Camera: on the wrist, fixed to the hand. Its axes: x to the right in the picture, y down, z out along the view.
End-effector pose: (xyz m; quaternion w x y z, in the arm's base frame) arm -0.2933 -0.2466 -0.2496 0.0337 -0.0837 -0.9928 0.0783
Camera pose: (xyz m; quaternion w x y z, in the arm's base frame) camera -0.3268 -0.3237 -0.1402 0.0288 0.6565 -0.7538 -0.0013
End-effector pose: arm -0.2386 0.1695 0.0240 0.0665 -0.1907 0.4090 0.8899
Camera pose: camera -0.2085 0.1624 -0.1105 0.6972 -0.3853 0.1121 0.5940
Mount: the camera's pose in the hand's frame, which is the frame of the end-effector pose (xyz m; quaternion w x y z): 0.0256 -0.0981 -0.0936 0.6943 -0.0358 -0.0481 -0.7172
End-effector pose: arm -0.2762 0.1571 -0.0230 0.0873 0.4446 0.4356 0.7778
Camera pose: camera -0.3878 0.1737 -0.1024 0.6553 0.0306 0.5892 0.4716
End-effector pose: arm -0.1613 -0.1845 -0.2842 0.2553 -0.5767 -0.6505 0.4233
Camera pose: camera -0.1422 -0.1335 -0.1574 0.4289 0.0774 -0.8926 0.1152
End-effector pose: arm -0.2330 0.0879 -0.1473 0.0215 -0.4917 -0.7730 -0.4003
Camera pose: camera -0.3562 0.0278 -0.1315 0.3269 -0.1930 0.8760 0.2974
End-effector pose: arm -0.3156 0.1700 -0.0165 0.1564 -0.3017 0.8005 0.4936
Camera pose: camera -0.2683 0.0463 -0.0554 0.4903 -0.7655 0.3142 0.2737
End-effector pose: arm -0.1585 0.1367 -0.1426 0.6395 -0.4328 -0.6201 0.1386
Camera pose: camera -0.1034 0.0617 -0.0408 0.4981 0.1280 -0.7766 -0.3638
